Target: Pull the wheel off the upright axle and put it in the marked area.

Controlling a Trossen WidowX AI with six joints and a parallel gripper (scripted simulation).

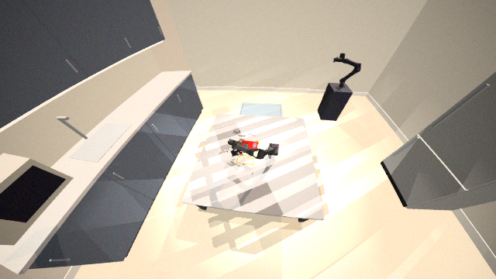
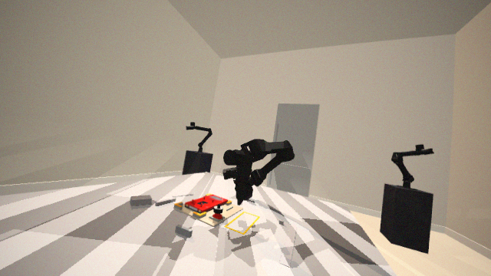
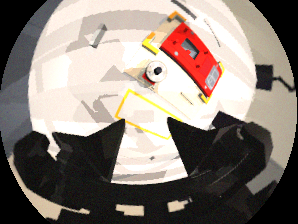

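Now: the grey wheel 2 cm ahead of my gripper tip, 8 cm to the right of it and 5 cm below it.
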